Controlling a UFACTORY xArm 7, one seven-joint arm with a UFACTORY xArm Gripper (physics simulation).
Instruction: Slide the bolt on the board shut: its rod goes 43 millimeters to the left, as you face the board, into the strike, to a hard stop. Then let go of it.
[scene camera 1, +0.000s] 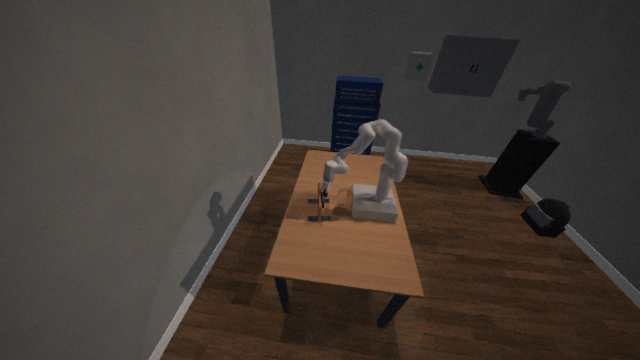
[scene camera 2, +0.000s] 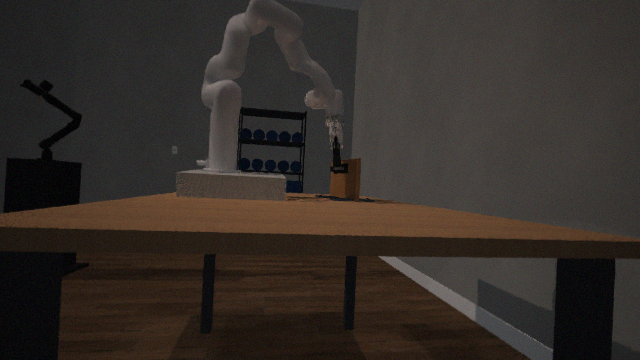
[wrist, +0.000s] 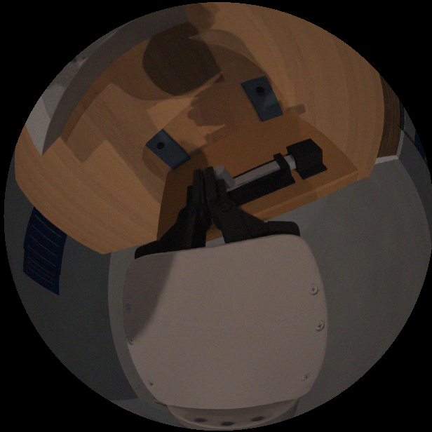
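Pixels of known places: gripper, fingertip midpoint: (scene camera 1: 325, 195) (scene camera 2: 337, 167); arm's base, origin of the base link: (scene camera 1: 380, 198) (scene camera 2: 222, 171).
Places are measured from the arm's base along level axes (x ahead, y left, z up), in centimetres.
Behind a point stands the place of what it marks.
Observation:
The board (scene camera 1: 320, 215) @(x 41.5, y 28.8, z -0.1 cm) (scene camera 2: 353, 177) @(x 47.3, y 5.7, z 0.6 cm) (wrist: 245, 142) stands upright on the table. In the wrist view, the bolt's grey rod (wrist: 257, 174) lies in its black guide (wrist: 265, 189) and spans the gap to the black strike block (wrist: 306, 154). Its end meets the strike; how deep it sits inside is hidden. The grey knob (wrist: 223, 176) stands out from the rod near the guide's other end. My gripper (scene camera 1: 323, 201) @(x 41.8, y 13.3, z 4.6 cm) (scene camera 2: 339, 169) @(x 41.8, y 13.3, z 4.6 cm) (wrist: 206, 180) is shut and empty. Its fingertips are right beside the knob, on the side away from the strike, and look to be against it.
Two blue feet (wrist: 262, 98) (wrist: 168, 149) hold the board on the wooden table (scene camera 1: 340, 255) @(x 23.3, y 50.5, z -8.3 cm) (scene camera 2: 240, 220) @(x 18.8, y -66.2, z -8.3 cm). The arm's white base (scene camera 1: 374, 210) @(x 4.7, y 15.0, z 0.7 cm) (scene camera 2: 230, 185) @(x 6.4, y -16.0, z -4.3 cm) stands on the robot's side of the board. A wall (scene camera 1: 200, 100) rises beyond the board.

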